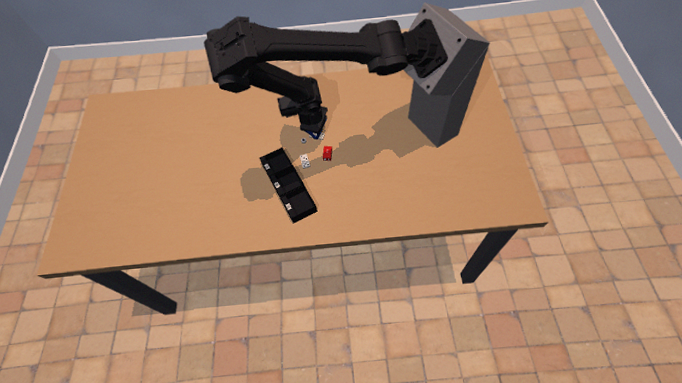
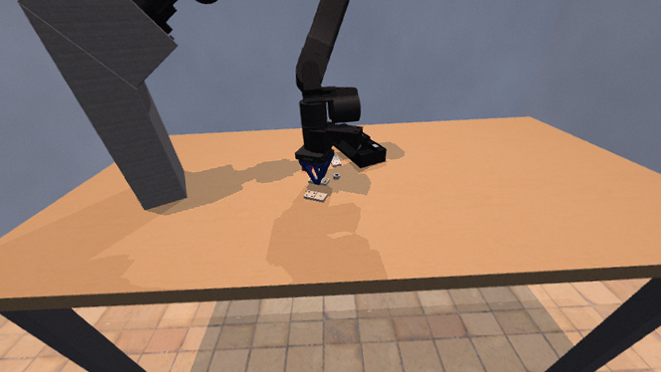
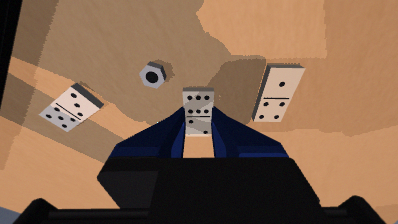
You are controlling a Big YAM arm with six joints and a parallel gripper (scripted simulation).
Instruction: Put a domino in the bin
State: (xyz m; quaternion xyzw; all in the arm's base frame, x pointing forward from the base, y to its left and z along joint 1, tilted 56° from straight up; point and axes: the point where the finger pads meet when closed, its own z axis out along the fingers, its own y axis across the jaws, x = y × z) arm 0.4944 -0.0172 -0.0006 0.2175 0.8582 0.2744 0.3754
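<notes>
My gripper is now 40 mm short of the small grey nut, 20 mm to the right of it and 10 mm above it. Also, from my hand: small red block (40 mm behind, 90 mm to the left); then black bin (80 mm ahead, 200 mm to the left, 10 mm above).
</notes>
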